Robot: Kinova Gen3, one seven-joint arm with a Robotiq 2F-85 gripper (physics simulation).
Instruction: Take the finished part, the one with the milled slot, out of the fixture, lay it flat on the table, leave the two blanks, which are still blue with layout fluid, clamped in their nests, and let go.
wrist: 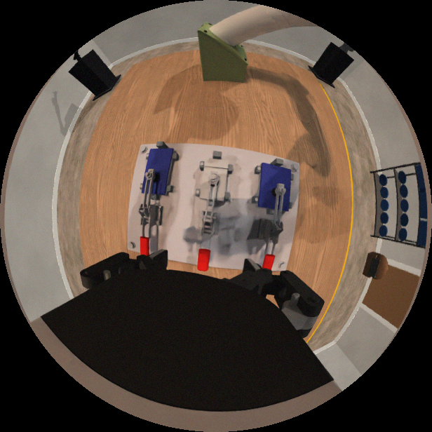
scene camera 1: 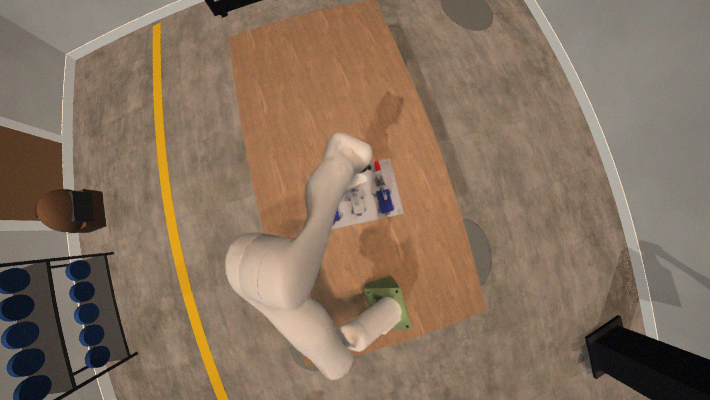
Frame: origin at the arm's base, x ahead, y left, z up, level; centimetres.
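Seen in the pictures: arm's base at its link origin: [scene camera 1: 390,308].
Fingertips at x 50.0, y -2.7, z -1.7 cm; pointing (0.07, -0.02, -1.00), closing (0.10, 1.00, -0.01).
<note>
Offsets run from my fingertips to a thing's top centre. "*": to the spot under its first point. Level surfaces: height alone.
The finished part {* dy +0.7, dx -10.5, dz -4.9 cm} [scene camera 1: 357,202] [wrist: 214,167] is pale grey and lies in the middle nest of the fixture plate {* dy -17.6, dx -3.3, dz -10.8 cm} [scene camera 1: 393,172] [wrist: 185,162]. Its slot is hard to make out. The middle clamp's arm [wrist: 212,197] reaches over it, with its red handle [wrist: 203,260] toward my gripper. One blue blank {dy -10.0, dx -13.2, dz -9.3 cm} [scene camera 1: 385,201] [wrist: 159,171] sits under a clamp at the left in the wrist view. The other blue blank {dy +11.8, dx -10.0, dz -8.8 cm} [scene camera 1: 336,216] [wrist: 267,187] sits under a clamp at the right there. My gripper [wrist: 204,263] is open and empty, its fingers apart on either side of the middle red handle; the arm mostly hides it in the scene view.
The outer clamps' red handles [wrist: 144,246] [wrist: 268,261] lie near my fingers in the wrist view. The wooden table {dz -12.4 cm} [scene camera 1: 310,85] [wrist: 120,117] extends around the plate. The green arm base [scene camera 1: 404,312] [wrist: 222,65] stands at one end of the table.
</note>
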